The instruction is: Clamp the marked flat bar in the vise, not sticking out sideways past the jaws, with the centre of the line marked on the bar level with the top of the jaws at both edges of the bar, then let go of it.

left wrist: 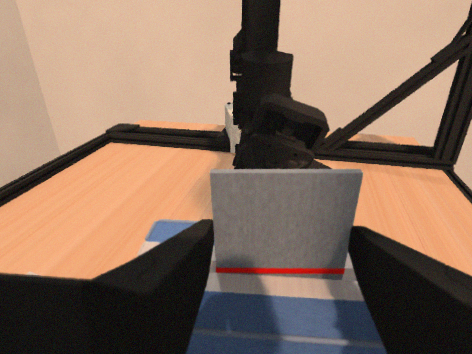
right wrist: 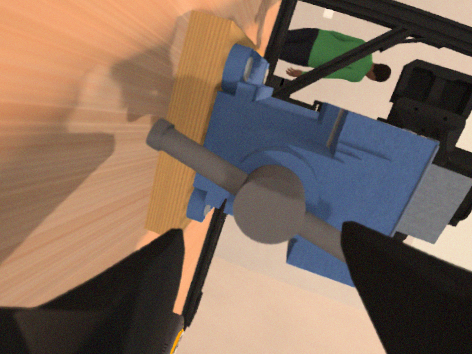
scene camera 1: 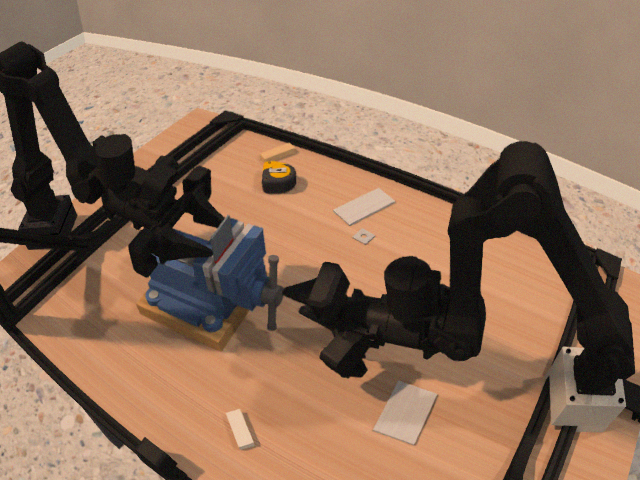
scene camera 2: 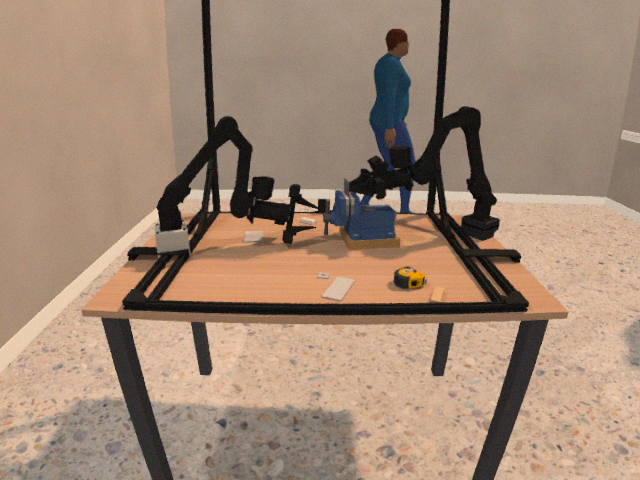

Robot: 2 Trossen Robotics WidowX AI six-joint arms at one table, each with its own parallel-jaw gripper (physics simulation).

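Where they show: left gripper, between the fingertips: [left wrist: 281, 234] [right wrist: 417, 199] [scene camera 1: 221, 240] [scene camera 2: 346, 187]; right gripper, between the fingertips: [right wrist: 262, 236] [scene camera 1: 291, 300] [scene camera 2: 317, 217]; left arm's base, origin of its link: [scene camera 1: 43, 211] [scene camera 2: 481, 217]; right arm's base, origin of its link: [scene camera 1: 594, 375] [scene camera 2: 170, 227].
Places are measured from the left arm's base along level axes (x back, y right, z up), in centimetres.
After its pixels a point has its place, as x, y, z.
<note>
The flat grey bar [scene camera 1: 222, 238] @[-43.7, 24.2, 12.1] [left wrist: 285, 220] @[-43.4, 24.0, 12.2] [right wrist: 440, 200] @[-43.5, 24.5, 12.8] stands upright between the light jaw plates of the blue vise [scene camera 1: 242, 266] @[-46.1, 25.6, 8.0] [scene camera 2: 372, 222] @[-38.8, 16.1, 1.1] [right wrist: 350, 175] @[-46.5, 26.5, 5.8]. Its red line [left wrist: 280, 271] @[-43.4, 24.0, 9.8] lies close to the near jaw's top; a thin strip of bar shows below it towards the right. My left gripper [scene camera 1: 216, 237] @[-43.5, 23.9, 11.6] [left wrist: 281, 234] @[-43.5, 23.9, 11.6] is shut on the bar's two side edges, just above the jaws. My right gripper [scene camera 1: 295, 302] @[-52.6, 27.3, 2.2] [scene camera 2: 316, 217] @[-52.6, 27.3, 2.2] [right wrist: 262, 236] @[-52.6, 27.3, 2.2] is open and empty, close in front of the vise handle [scene camera 1: 272, 304] @[-49.8, 27.8, 2.1] [right wrist: 270, 205] @[-50.6, 26.8, 2.2]. The bar's lower part is hidden in the jaws.
The vise stands on a wooden base [scene camera 1: 222, 341] [right wrist: 175, 150]. A tape measure [scene camera 1: 279, 178] @[-50.4, -7.8, -2.7] [scene camera 2: 409, 279] @[-52.1, -12.8, -3.2], a wood strip [scene camera 1: 279, 151] @[-50.2, -20.2, -4.7], a pale plate [scene camera 1: 364, 206] @[-66.5, -1.6, -5.7] and a small holed square [scene camera 1: 356, 236] @[-64.2, 6.4, -5.9] lie behind it in scene camera 1. A white block [scene camera 1: 240, 429] @[-44.4, 44.9, -5.0] and a grey plate [scene camera 1: 405, 413] @[-67.8, 43.4, -5.7] lie in front.
</note>
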